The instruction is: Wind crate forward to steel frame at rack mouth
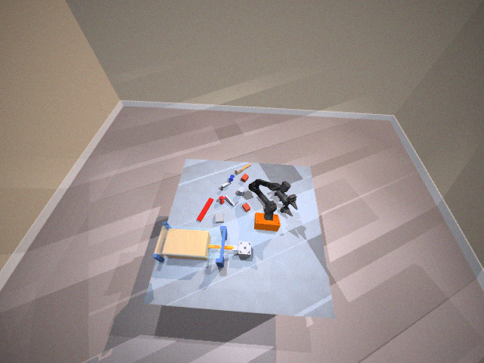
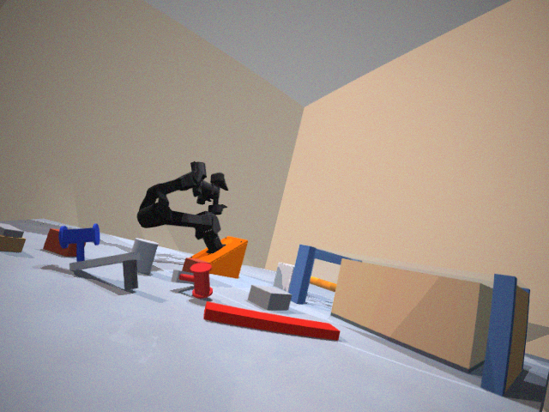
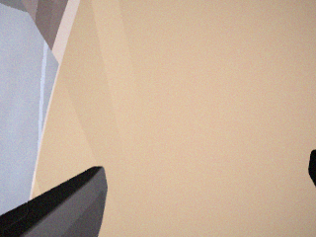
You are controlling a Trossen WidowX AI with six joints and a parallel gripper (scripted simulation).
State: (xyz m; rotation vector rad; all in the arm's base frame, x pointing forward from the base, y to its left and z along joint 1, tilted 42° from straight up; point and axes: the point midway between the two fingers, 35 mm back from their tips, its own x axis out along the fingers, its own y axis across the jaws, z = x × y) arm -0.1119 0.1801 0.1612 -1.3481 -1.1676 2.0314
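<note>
My gripper tip is now 49 cm short of the red-knobbed winch handle, 29 cm above it and 26 cm to the left of it. Round my gripper tip: blue frame (51 cm ahead, 20 cm below, 16 cm to the left); then grey block (56 cm ahead, 29 cm below, 9 cm to the right); then winch (34 cm ahead, 28 cm below, 17 cm to the left).
</note>
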